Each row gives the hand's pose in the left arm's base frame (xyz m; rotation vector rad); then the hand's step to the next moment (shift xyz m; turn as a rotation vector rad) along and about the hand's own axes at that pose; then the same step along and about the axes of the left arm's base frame.
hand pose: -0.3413 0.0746 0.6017 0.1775 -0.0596 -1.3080
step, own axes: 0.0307 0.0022 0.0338 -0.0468 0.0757 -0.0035
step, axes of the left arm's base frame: 0.0052 -0.0323 0.0319 0.0606 0.0643 0.0116
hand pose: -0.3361 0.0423 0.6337 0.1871 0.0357 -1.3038
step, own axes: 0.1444 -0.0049 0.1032 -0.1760 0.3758 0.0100
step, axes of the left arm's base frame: 0.0255 -0.1554 0.0820 0.3136 0.2608 0.0771
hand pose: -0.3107 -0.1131 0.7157 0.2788 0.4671 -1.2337
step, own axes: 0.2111 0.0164 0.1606 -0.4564 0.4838 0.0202
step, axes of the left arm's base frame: 0.0998 -0.2435 0.0370 0.3467 0.5248 0.2172
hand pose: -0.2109 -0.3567 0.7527 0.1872 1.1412 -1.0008
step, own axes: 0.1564 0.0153 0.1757 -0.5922 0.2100 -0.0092
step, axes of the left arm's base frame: 0.1376 -0.1835 -0.0545 0.1165 0.4616 0.4102
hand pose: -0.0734 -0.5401 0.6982 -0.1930 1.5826 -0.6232
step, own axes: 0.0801 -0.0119 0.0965 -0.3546 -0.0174 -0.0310
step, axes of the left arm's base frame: 0.0799 -0.0746 -0.0626 0.0107 0.1639 0.3163
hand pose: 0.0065 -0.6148 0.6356 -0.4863 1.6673 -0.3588
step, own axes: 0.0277 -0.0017 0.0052 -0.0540 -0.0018 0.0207
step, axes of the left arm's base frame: 0.0023 -0.0153 -0.0236 0.0266 0.0267 0.0439
